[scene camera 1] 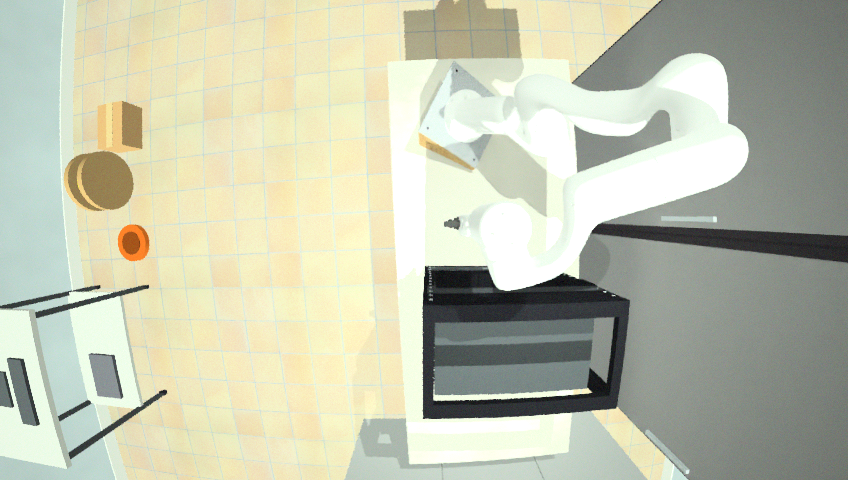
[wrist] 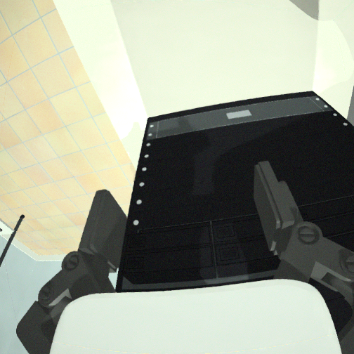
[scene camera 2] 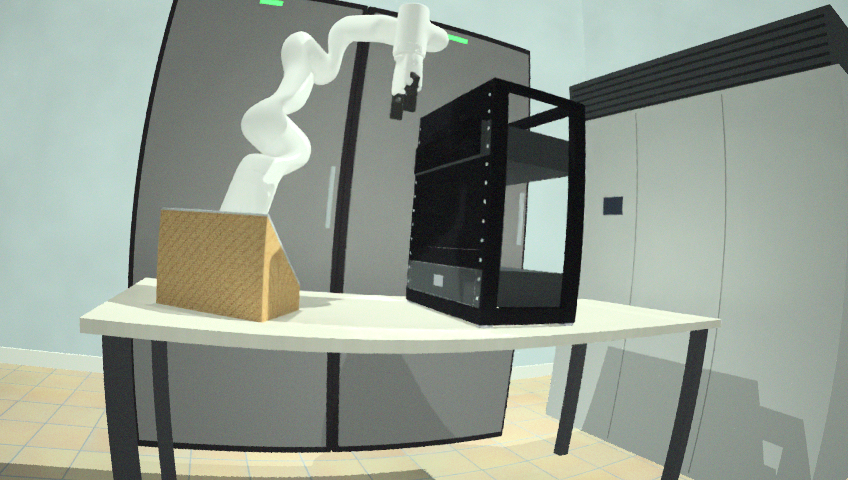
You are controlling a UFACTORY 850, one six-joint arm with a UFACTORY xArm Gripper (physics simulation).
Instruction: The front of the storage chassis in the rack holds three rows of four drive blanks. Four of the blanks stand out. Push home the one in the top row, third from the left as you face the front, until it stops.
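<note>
The rack (scene camera 1: 523, 410) (scene camera 2: 497, 202) stands on the table; its front also shows in the wrist view, with its left-hand post (wrist: 141, 170) along one side. Near the bottom of the wrist view, faint rectangular outlines of drive blanks (wrist: 229, 253) show on the dark chassis front (wrist: 175, 250). They are too dark to tell which stand out; part of the front is hidden behind a finger and the gripper's body. My gripper (scene camera 1: 452, 223) (scene camera 2: 402, 111) (wrist: 182, 191) is open and empty. It hangs high in front of the rack's upper part, apart from it, its fingers pointing down in scene camera 2.
A grey panel (scene camera 2: 446, 284) (wrist: 200, 125) with a white label sits low in the rack. The wooden pedestal (scene camera 2: 211, 264) under the arm's base stands on the table (scene camera 2: 357, 339). Grey cabinets (scene camera 2: 238, 148) stand behind. A shelf cart (scene camera 1: 49, 392) and an orange ring (scene camera 1: 123, 242) are across the floor.
</note>
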